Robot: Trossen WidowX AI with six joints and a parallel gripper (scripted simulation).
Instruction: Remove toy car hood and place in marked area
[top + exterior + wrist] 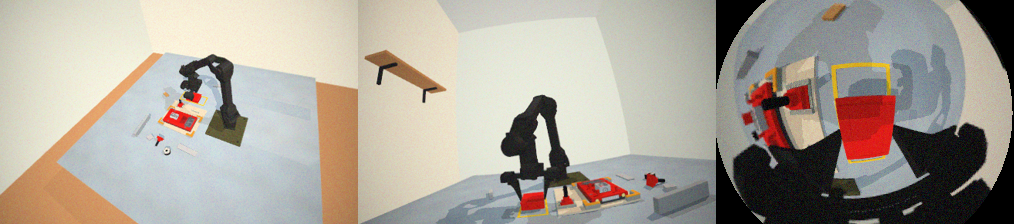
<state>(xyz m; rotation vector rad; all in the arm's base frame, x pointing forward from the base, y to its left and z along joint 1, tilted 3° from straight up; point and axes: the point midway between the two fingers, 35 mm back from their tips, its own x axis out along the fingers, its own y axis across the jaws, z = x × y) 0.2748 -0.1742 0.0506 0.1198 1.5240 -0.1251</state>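
The red hood lies right at my gripper tip. Also, from my gripper tip: small wooden block: 22 cm ahead, 1 cm to the left, 1 cm below; then small grey block: 17 cm ahead, 39 cm to the left, 1 cm below; then grey strip: 7 cm behind, 40 cm to the left, 1 cm below.
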